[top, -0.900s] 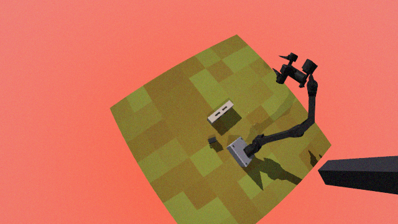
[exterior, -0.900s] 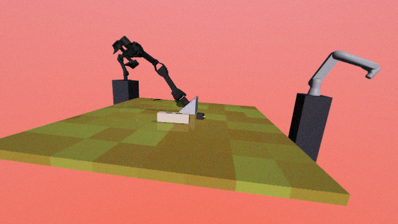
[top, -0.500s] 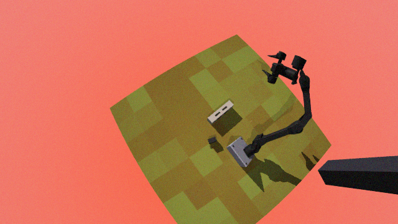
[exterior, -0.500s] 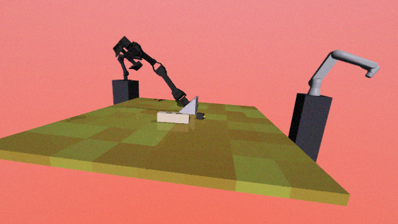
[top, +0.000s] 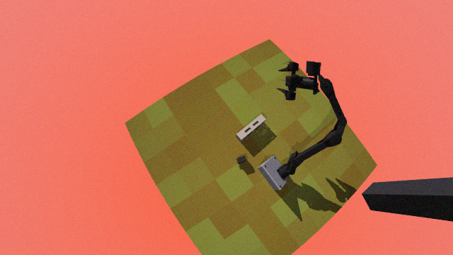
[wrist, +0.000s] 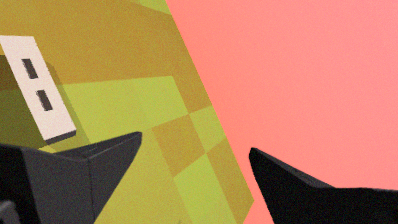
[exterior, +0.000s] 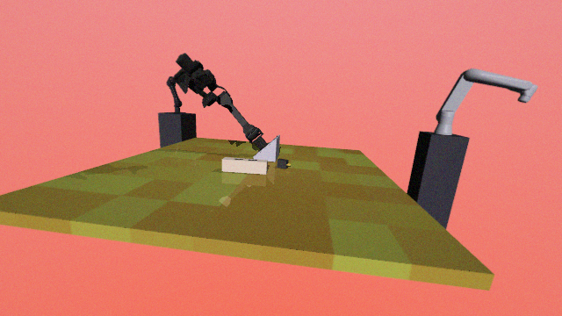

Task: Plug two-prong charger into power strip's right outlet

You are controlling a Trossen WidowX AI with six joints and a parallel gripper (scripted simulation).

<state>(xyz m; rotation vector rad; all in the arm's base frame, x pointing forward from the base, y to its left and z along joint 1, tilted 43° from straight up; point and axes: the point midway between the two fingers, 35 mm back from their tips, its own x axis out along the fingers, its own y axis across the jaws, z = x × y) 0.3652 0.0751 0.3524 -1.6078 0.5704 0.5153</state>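
The dark two-prong charger lies 23 cm behind my gripper tip, 34 cm to the left of it and 28 cm below it.
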